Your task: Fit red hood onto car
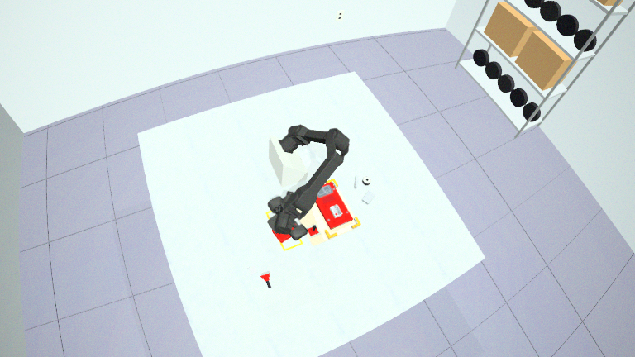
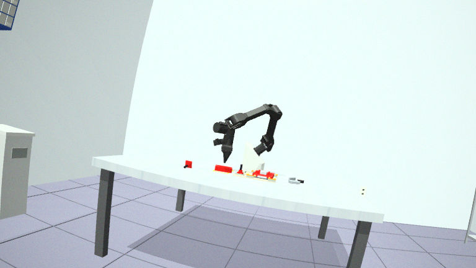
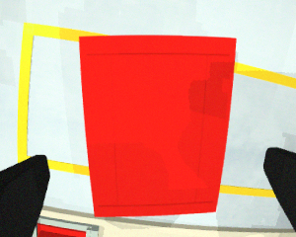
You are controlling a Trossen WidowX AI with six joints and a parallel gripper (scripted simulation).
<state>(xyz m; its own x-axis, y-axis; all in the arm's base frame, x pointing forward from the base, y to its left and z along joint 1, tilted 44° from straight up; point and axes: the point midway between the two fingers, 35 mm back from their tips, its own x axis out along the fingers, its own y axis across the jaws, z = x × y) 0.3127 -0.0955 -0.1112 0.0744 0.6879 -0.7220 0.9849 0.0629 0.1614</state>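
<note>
The red hood is 30 mm below my gripper tip.
</note>
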